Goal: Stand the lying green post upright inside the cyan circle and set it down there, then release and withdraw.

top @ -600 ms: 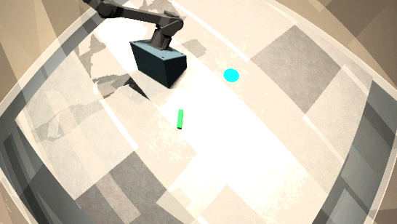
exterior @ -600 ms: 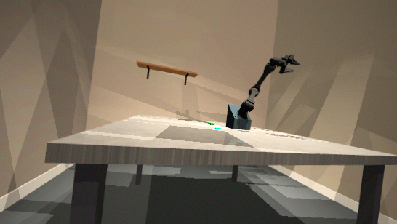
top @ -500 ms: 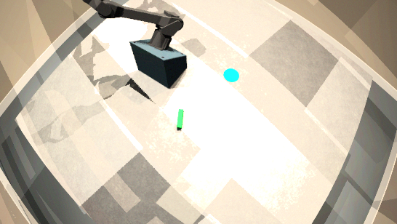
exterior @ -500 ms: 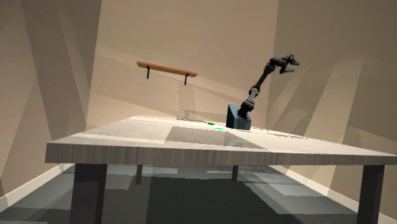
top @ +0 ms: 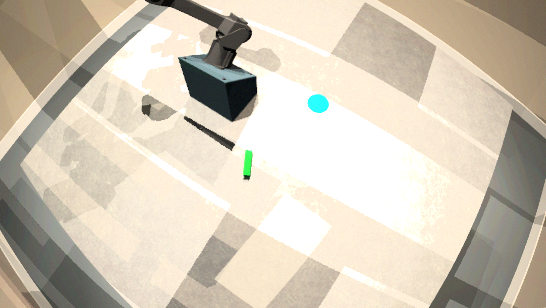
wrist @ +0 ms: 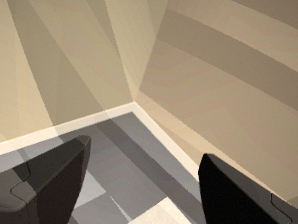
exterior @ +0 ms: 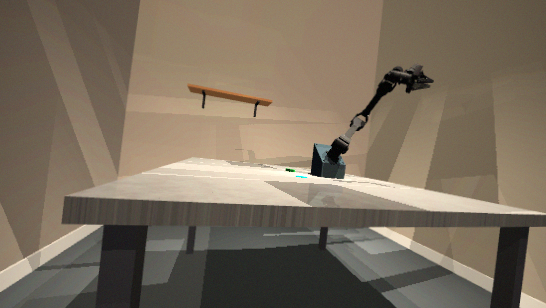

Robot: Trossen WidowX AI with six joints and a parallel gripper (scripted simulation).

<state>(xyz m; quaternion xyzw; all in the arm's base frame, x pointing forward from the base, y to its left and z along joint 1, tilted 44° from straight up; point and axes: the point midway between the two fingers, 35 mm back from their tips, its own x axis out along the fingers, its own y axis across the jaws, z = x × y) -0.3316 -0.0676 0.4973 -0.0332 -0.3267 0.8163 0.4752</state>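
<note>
The green post is 500 mm ahead of my gripper tip, 480 mm to the right of it and 540 mm below it. The rest, counted from my gripper tip: cyan circle 580 mm ahead, 230 mm to the right, 550 mm below.
</note>
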